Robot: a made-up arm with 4 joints. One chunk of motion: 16 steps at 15 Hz.
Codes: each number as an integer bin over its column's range. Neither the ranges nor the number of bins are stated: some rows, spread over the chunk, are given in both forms.
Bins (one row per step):
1: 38 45 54 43
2: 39 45 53 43
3: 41 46 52 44
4: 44 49 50 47
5: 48 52 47 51
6: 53 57 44 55
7: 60 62 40 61
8: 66 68 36 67
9: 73 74 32 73
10: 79 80 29 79
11: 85 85 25 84
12: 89 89 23 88
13: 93 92 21 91
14: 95 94 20 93
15: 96 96 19 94
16: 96 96 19 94
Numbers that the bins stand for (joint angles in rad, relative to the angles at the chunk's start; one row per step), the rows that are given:
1: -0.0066 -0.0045 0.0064 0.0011
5: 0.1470 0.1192 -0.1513 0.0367
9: 0.5308 0.5081 -0.4892 0.1344
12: 0.7765 0.7732 -0.6919 0.2011
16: 0.8839 0.8970 -0.7820 0.2278
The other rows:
2: 0.0088 -0.0045 -0.0162 0.0011
3: 0.0395 0.0131 -0.0387 0.0056
4: 0.0856 0.0662 -0.0837 0.0189
6: 0.2237 0.2076 -0.2189 0.0544
7: 0.3312 0.2960 -0.3090 0.0811
8: 0.4233 0.4020 -0.3991 0.1078
10: 0.6229 0.6141 -0.5568 0.1611
11: 0.7151 0.7025 -0.6469 0.1833
13: 0.8379 0.8263 -0.7370 0.2144
14: 0.8686 0.8616 -0.7595 0.2233
15: 0.8839 0.8970 -0.7820 0.2278

